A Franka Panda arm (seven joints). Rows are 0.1 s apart.
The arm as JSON. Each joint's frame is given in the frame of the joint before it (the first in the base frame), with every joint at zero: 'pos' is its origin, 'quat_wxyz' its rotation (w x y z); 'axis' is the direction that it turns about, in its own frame. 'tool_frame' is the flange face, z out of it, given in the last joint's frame.
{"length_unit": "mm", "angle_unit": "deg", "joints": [
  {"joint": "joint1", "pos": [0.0, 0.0, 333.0], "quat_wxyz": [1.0, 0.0, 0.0, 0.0], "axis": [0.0, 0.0, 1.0]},
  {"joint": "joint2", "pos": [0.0, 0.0, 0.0], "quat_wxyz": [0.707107, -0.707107, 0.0, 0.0], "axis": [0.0, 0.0, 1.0]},
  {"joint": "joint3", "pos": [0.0, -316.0, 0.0], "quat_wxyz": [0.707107, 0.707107, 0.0, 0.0], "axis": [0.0, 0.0, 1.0]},
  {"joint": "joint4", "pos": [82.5, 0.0, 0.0], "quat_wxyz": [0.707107, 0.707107, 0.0, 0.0], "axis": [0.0, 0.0, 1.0]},
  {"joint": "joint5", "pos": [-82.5, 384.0, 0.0], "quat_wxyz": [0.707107, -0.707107, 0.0, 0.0], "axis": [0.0, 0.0, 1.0]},
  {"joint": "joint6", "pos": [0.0, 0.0, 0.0], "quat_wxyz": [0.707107, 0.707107, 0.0, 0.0], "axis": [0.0, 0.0, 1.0]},
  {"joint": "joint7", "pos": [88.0, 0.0, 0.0], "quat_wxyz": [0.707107, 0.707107, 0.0, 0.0], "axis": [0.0, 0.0, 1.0]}
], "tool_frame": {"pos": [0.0, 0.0, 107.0], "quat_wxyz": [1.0, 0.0, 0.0, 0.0]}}
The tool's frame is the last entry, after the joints.
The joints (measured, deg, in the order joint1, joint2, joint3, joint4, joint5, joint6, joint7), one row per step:
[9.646, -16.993, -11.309, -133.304, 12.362, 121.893, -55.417]
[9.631, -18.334, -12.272, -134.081, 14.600, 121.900, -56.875]
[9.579, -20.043, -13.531, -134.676, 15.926, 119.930, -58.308]
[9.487, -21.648, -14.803, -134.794, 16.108, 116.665, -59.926]
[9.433, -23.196, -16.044, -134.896, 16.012, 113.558, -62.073]
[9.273, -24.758, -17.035, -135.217, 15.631, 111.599, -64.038]
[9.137, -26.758, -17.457, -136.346, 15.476, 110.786, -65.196]
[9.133, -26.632, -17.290, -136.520, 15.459, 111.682, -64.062]
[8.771, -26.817, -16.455, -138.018, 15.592, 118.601, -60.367]
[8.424, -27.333, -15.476, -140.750, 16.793, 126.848, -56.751]
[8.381, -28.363, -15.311, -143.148, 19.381, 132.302, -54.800]
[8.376, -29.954, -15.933, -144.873, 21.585, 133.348, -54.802]
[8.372, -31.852, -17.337, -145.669, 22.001, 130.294, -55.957]
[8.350, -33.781, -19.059, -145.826, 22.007, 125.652, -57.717]
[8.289, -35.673, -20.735, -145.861, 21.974, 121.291, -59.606]
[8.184, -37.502, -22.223, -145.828, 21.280, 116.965, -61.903]
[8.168, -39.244, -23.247, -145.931, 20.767, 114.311, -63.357]
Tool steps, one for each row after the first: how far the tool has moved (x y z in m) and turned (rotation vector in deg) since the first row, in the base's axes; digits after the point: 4 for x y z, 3 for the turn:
[-0.0055, -0.0066, 0.0042, 2.373, -0.871, -0.479]
[-0.0148, -0.0151, 0.0091, 4.428, -0.462, -0.306]
[-0.0250, -0.0238, 0.0146, 5.722, 0.701, 0.915]
[-0.0351, -0.0320, 0.0198, 6.772, 1.561, 2.828]
[-0.0443, -0.0398, 0.0248, 7.343, 1.588, 4.492]
[-0.0546, -0.0428, 0.0280, 7.886, 1.121, 5.594]
[-0.0531, -0.0421, 0.0270, 7.694, 0.943, 4.388]
[-0.0461, -0.0429, 0.0269, 6.581, -3.104, -0.838]
[-0.0425, -0.0418, 0.0222, 6.565, -7.633, -6.607]
[-0.0447, -0.0429, 0.0191, 8.488, -10.751, -11.168]
[-0.0526, -0.0464, 0.0171, 10.829, -11.443, -13.062]
[-0.0641, -0.0523, 0.0168, 12.600, -9.982, -12.204]
[-0.0764, -0.0591, 0.0189, 14.487, -8.021, -10.196]
[-0.0885, -0.0659, 0.0222, 16.366, -6.560, -8.023]
[-0.1008, -0.0719, 0.0254, 17.563, -5.350, -5.012]
[-0.1107, -0.0759, 0.0298, 18.454, -5.132, -2.998]

